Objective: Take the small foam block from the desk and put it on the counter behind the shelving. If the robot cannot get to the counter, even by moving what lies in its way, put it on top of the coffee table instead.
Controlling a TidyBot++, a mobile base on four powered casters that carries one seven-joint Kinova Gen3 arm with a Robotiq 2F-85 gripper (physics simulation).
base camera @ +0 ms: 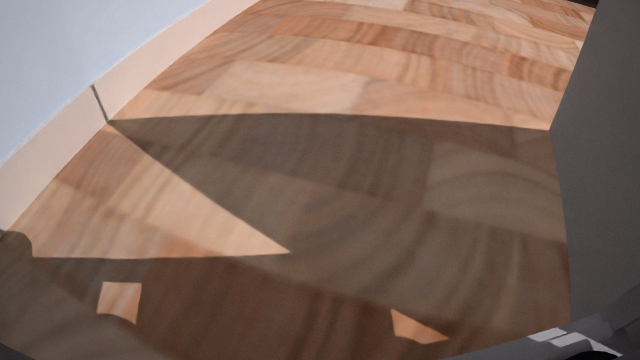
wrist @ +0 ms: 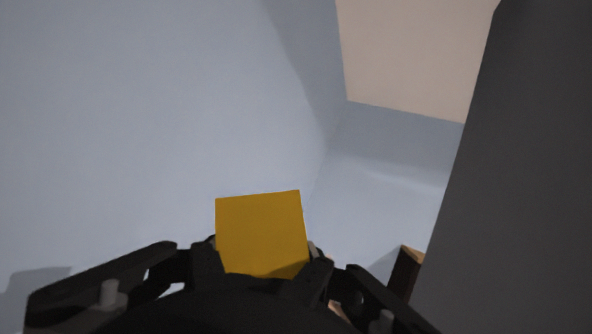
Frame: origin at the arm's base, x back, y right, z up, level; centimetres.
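Seen in the pictures: gripper, fingertip midpoint: [wrist: 266, 246].
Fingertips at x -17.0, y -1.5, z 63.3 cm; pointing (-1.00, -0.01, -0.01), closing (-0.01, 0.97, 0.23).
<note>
Pixels of each thing's middle, then the offset from my fingertips to it. "pt": a spot on its surface instead. Level surfaces: height alone.
- small foam block at the middle of its body: [wrist: 264, 258] dy +0.1, dx +1.7, dz -0.2 cm
- brown wooden piece at a spot on its surface: [wrist: 404, 275] pt dy +128.4, dx -135.0, dz -32.8 cm
- wooden floor at its surface level: dz -103.0 cm
The small foam block [wrist: 262, 234] is yellow-orange and sits between the fingertips of my gripper [wrist: 266, 246] in the wrist view. The gripper is shut on it and holds it up off any surface. The grey shelving [base camera: 602, 165] [wrist: 515, 175] shows as a plain dark side panel at the right of both views. A brown wooden piece [wrist: 404, 275] with a lighter top shows low beside the panel in the wrist view, partly hidden by it; I cannot tell whether it is the counter. The desk and the coffee table do not show in either view.
A blue wall [base camera: 75, 45] [wrist: 150, 125] with a pale baseboard [base camera: 55, 130] runs along the left. The wooden floor [base camera: 310, 90] runs between the wall and the grey panel. The wall meets another wall [wrist: 380, 205] at a corner under a beige ceiling [wrist: 410, 55].
</note>
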